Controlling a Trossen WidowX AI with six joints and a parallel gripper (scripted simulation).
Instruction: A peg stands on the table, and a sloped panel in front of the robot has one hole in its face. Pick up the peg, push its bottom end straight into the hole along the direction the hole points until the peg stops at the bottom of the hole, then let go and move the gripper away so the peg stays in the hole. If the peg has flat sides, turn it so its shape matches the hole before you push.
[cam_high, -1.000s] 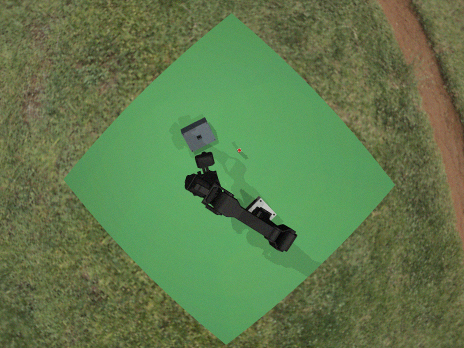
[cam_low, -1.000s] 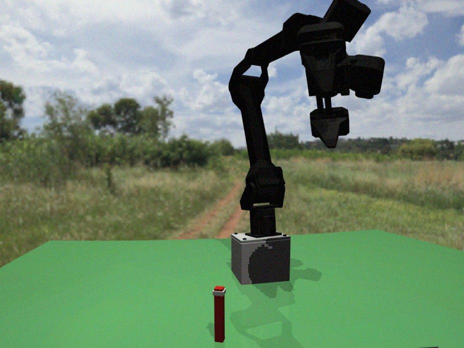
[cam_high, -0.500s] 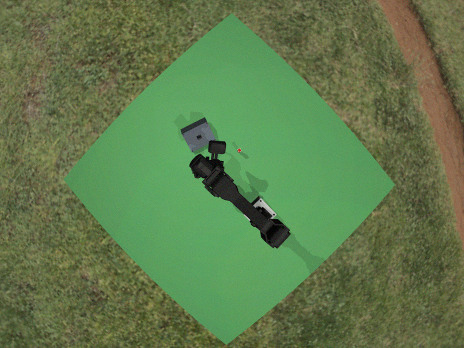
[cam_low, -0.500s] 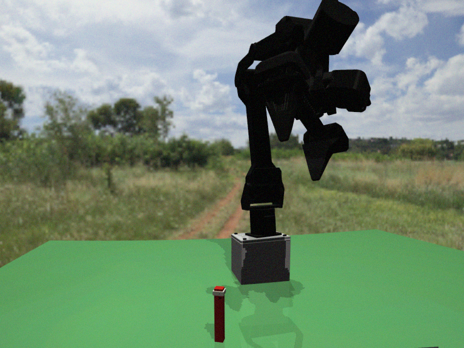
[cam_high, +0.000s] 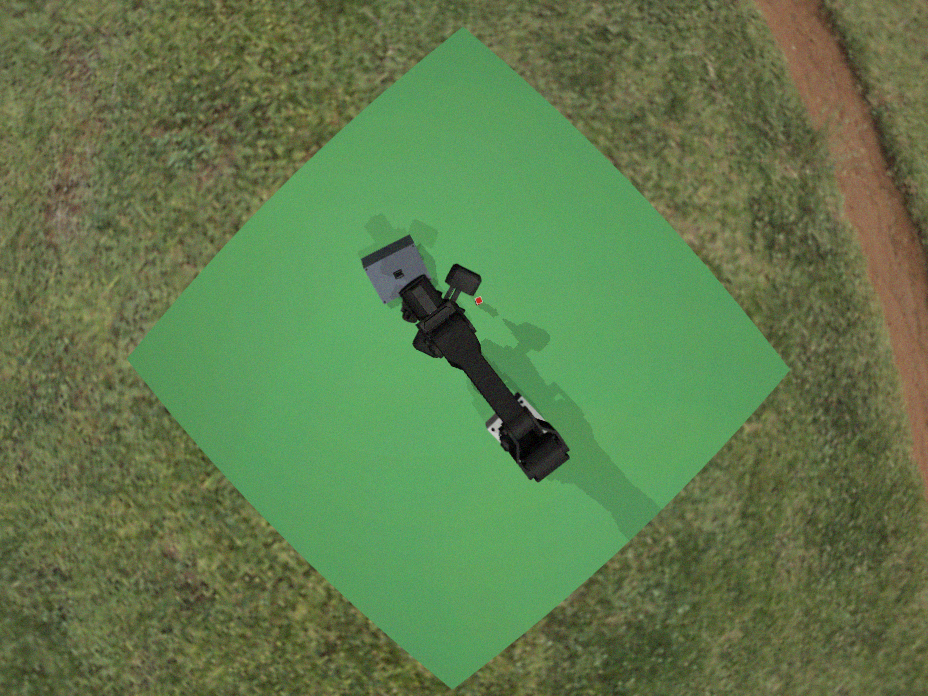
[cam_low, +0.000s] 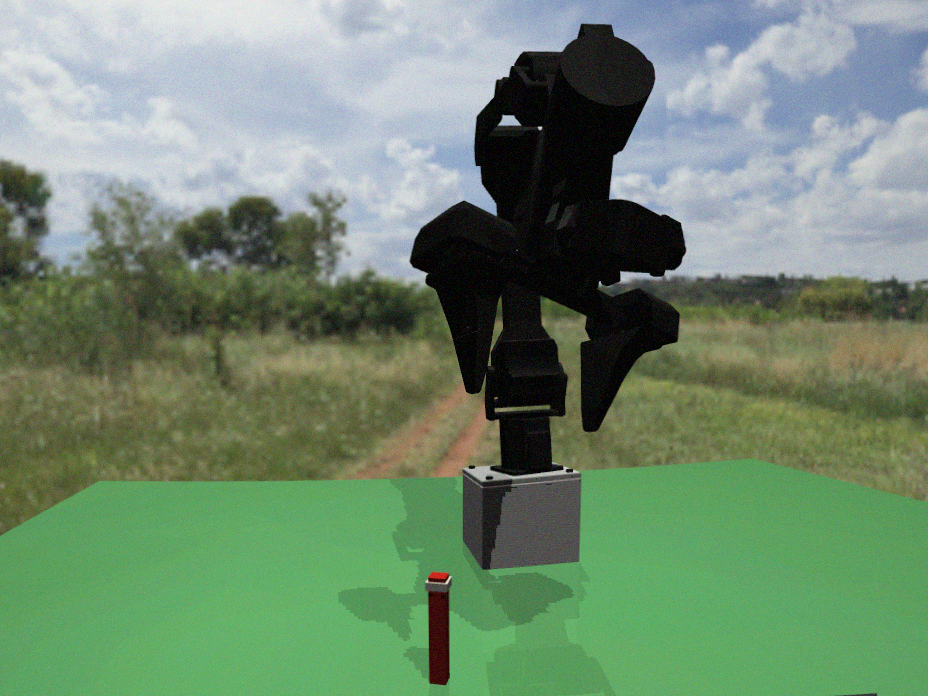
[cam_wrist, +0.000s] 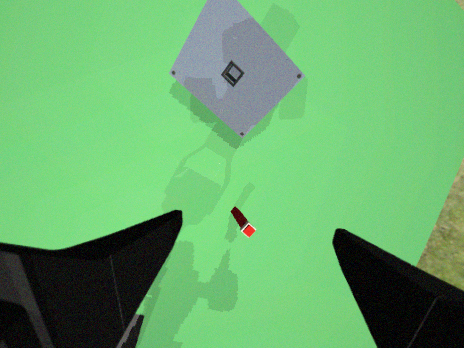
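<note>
The red square peg is 50 mm behind my gripper tip, 40 mm to the right of it and 140 mm below it. Also, from my gripper tip: panel 150 mm ahead, 150 mm below.
</note>
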